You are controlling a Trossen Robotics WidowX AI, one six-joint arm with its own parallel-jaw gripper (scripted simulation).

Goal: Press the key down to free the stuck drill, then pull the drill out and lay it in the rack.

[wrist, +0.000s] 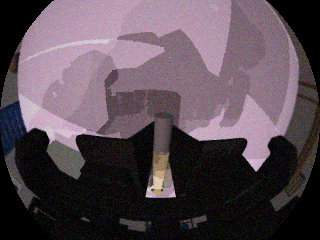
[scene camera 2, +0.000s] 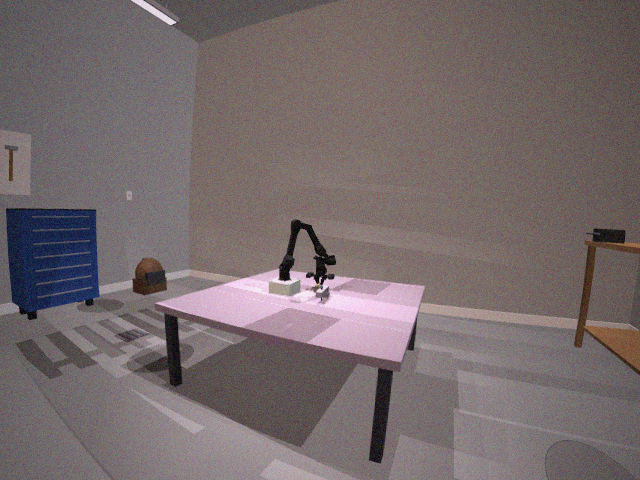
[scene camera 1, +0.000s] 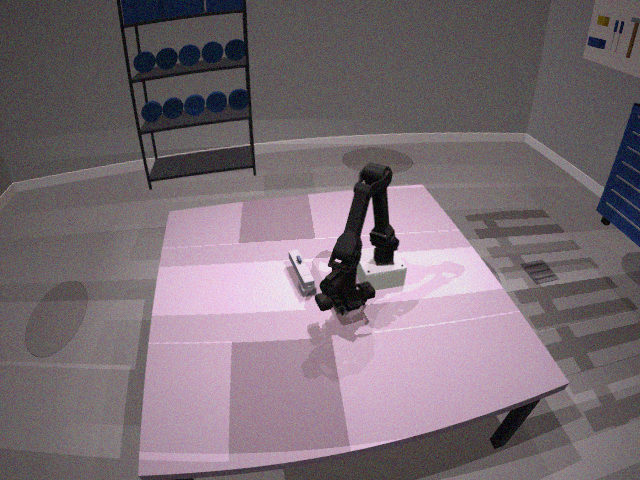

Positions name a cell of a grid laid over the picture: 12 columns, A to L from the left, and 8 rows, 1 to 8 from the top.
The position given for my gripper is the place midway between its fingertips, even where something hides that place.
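Note:
Scene camera 1 shows me my gripper (scene camera 1: G6). In the wrist view there is a drill (wrist: G5), and my gripper (wrist: G5) can be seen there too.

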